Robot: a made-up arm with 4 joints.
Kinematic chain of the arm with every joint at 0, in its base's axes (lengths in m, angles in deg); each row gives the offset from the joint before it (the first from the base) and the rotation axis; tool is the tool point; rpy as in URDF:
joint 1: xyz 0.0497 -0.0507 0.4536 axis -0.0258 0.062 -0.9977
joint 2: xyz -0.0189 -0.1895 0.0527 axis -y
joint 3: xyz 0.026 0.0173 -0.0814 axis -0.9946 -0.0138 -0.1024
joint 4: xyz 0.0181 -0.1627 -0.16 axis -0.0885 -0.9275 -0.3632
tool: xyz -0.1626 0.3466 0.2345 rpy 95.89 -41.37 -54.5
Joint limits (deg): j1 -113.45..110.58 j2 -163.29..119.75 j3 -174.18..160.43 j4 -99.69..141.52
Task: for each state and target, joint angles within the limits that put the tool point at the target. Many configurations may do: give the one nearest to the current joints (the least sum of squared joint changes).
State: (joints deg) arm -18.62 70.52 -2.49 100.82
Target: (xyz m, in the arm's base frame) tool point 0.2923 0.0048 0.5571
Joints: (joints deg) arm 27.11 98.99 -15.52 103.21
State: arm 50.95 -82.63 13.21 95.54
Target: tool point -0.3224 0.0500 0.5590
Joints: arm 14.44 -94.16 24.88 84.28
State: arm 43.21 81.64 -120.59 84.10
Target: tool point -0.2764 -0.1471 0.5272
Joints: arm 20.00 69.99 -128.58 86.00
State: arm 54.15 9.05 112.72 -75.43
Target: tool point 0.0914 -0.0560 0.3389
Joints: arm 49.11 -3.82 77.43 -54.66
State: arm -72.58 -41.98 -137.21 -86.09
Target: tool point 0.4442 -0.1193 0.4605
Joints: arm -53.61 2.97 -130.77 -91.50
